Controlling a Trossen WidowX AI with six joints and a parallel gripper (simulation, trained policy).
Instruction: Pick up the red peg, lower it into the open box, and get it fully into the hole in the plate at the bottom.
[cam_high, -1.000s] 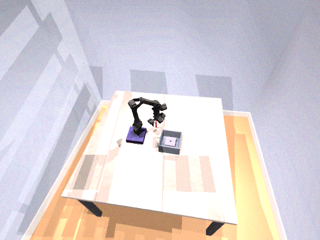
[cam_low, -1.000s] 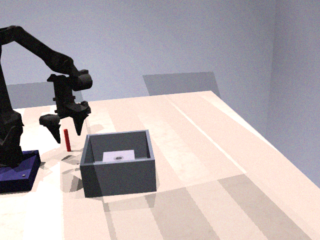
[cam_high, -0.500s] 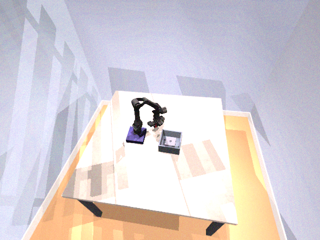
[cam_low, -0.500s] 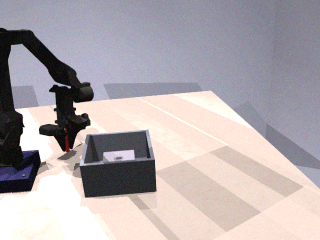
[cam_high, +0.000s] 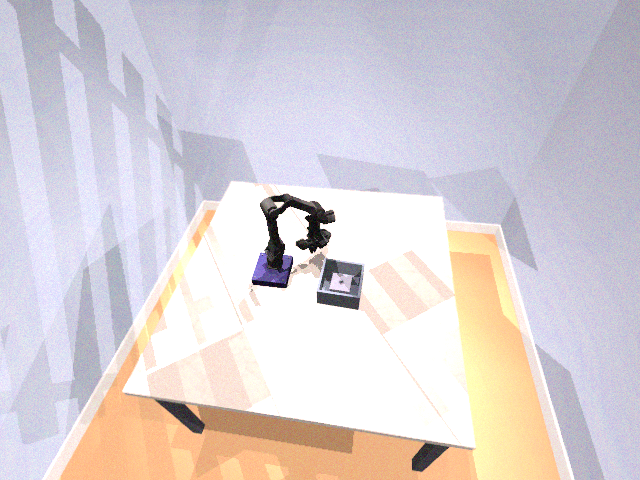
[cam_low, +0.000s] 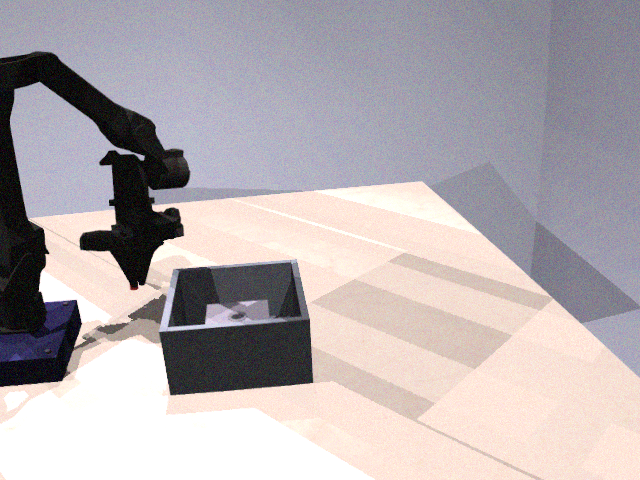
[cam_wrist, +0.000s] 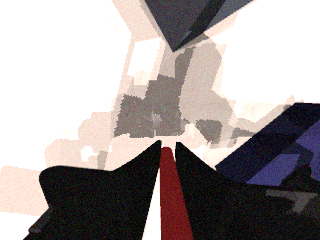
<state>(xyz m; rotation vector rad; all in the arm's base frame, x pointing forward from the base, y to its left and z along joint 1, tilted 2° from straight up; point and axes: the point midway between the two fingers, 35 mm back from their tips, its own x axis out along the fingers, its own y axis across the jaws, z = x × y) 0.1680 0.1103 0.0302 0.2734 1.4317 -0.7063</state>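
Right now the pale plate is 170 mm ahead of my gripper tip and 160 mm to the right of it. The rest, counted from my gripper tip: dark grey box: 170 mm ahead, 160 mm to the right, 20 mm below; then red peg: 10 mm behind, 10 mm to the left, 30 mm above.
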